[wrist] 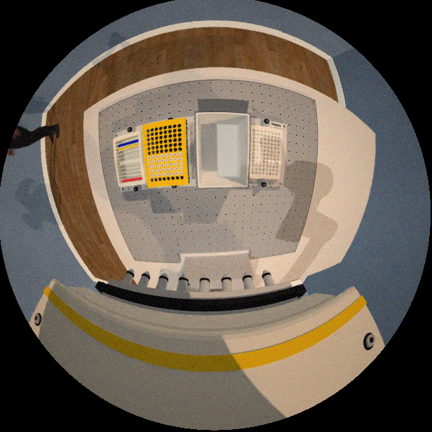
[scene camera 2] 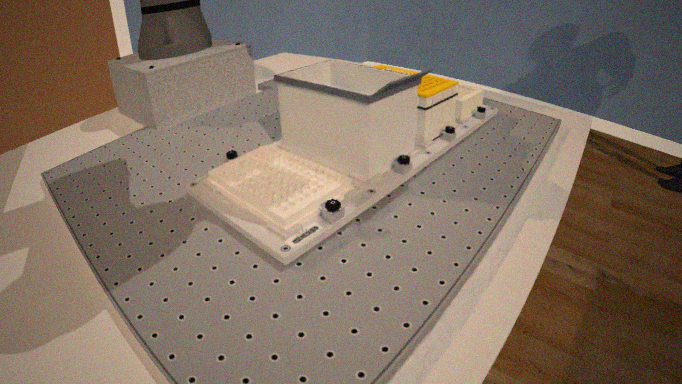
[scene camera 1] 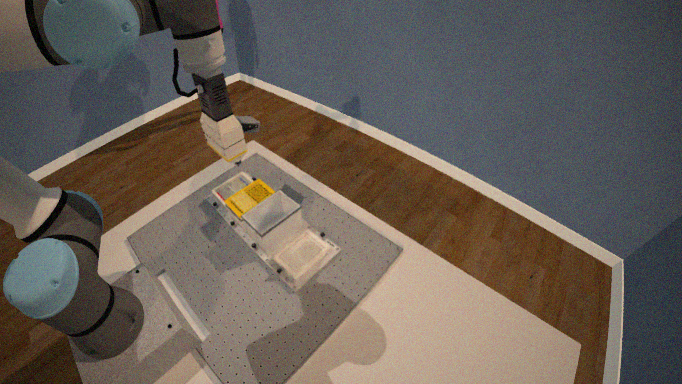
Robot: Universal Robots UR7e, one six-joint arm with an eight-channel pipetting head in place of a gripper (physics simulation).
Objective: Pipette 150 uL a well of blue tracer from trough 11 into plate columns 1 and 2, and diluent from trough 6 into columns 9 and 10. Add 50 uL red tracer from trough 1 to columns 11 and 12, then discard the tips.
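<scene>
My pipetting head (scene camera 1: pixel 238 163) (wrist: pixel 204 284) hangs above the far end of the deck; its eight nozzles are bare, with no tips on them. The trough reservoir (scene camera 1: pixel 226 186) (scene camera 2: pixel 470 103) (wrist: pixel 116 160) is at the left end of the row in the wrist view, with a blue strip (wrist: pixel 128 144) near its top, a yellow strip below that and a red strip (wrist: pixel 132 179) near its bottom. Beside it stands the yellow tip rack (scene camera 1: pixel 250 197) (scene camera 2: pixel 439 86) (wrist: pixel 165 155), with dark upper rows, pale rows and a dark bottom row. The pale well plate (scene camera 2: pixel 246 200) (wrist: pixel 253 167) is at the other end; its well contents cannot be made out.
A tall open-topped bin (scene camera 1: pixel 270 215) (scene camera 2: pixel 350 130) (wrist: pixel 206 150) stands between the tip rack and the plate. Black knobs (scene camera 2: pixel 333 205) line the carrier's edges. The perforated board (scene camera 1: pixel 240 295) (scene camera 2: pixel 260 310) lies below. The robot's base block (scene camera 2: pixel 185 85) stands at the board's edge.
</scene>
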